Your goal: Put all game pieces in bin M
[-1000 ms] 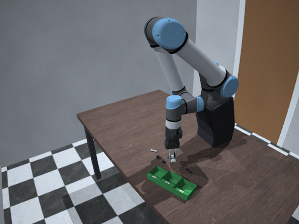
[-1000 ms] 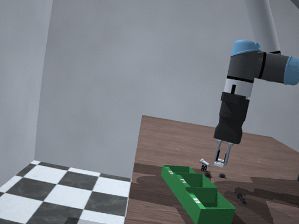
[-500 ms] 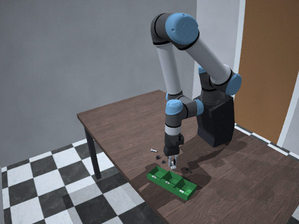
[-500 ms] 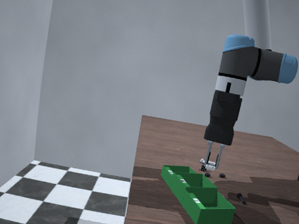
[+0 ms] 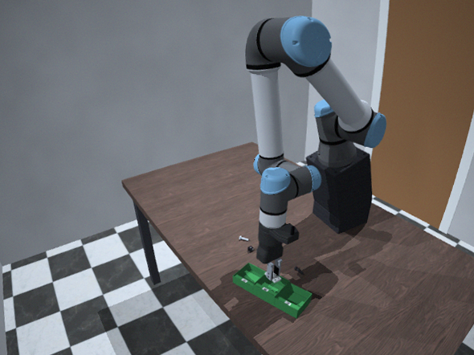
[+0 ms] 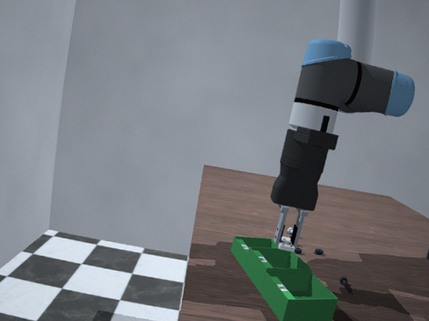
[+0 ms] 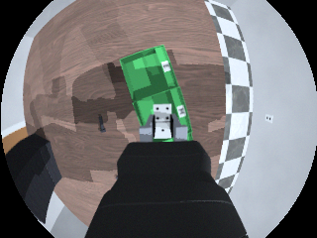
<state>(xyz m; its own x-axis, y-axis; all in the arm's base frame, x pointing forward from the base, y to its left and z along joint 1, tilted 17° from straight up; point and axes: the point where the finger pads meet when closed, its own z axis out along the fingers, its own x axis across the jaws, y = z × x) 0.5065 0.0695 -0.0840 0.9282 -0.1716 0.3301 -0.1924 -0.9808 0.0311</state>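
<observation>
Right now my hand is 7 cm above the green bin. Also, from my hand: black die 19 cm to the right, 11 cm behind, 8 cm below; then black bolt 14 cm behind, 8 cm below; then white domino 1 cm below.
</observation>
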